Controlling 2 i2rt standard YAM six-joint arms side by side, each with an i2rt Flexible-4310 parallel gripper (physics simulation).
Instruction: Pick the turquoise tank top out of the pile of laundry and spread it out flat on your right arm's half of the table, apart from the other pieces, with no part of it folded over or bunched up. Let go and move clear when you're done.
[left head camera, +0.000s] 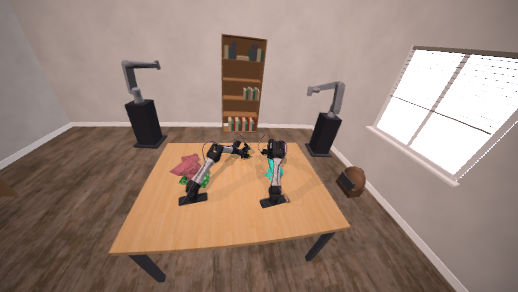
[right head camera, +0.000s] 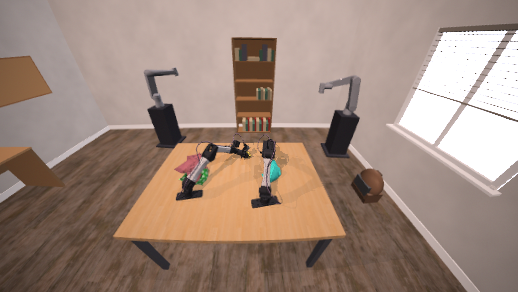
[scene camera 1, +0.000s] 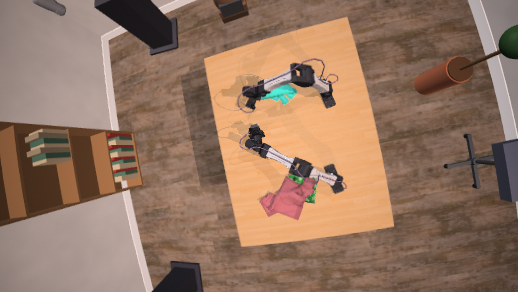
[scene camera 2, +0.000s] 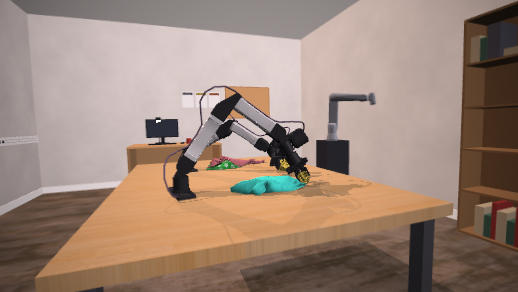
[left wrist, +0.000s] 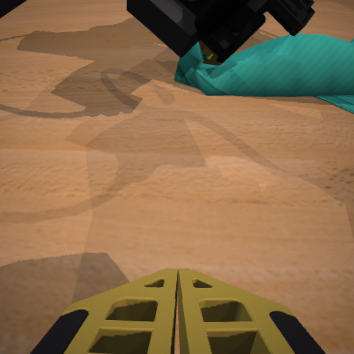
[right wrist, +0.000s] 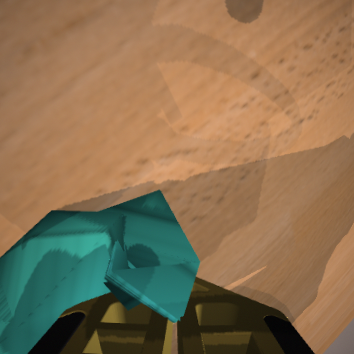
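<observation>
The turquoise tank top (left head camera: 273, 171) (right head camera: 274, 171) (scene camera 1: 281, 93) (scene camera 2: 270, 185) (left wrist: 300, 65) (right wrist: 65, 260) lies bunched in a low, narrow heap on the right arm's half of the table, partly hidden under the right arm. My right gripper (scene camera 2: 303, 176) (left wrist: 191, 56) (right wrist: 175, 285) is shut on its end away from the arm's base, close to the table top; a folded corner shows at the fingertips in the right wrist view. My left gripper (right head camera: 248, 154) (scene camera 2: 284, 164) (left wrist: 177, 280) is shut with no cloth between its fingers, low over the table beside the right gripper.
A pinkish-red garment (left head camera: 188, 166) (scene camera 1: 290, 200) lies over a green patterned piece (left head camera: 205, 181) (scene camera 1: 311, 196) beside the left arm, apart from the tank top. The two grippers are close together near the table's (left head camera: 225, 225) (scene camera 1: 350, 150) edge on the bookshelf side.
</observation>
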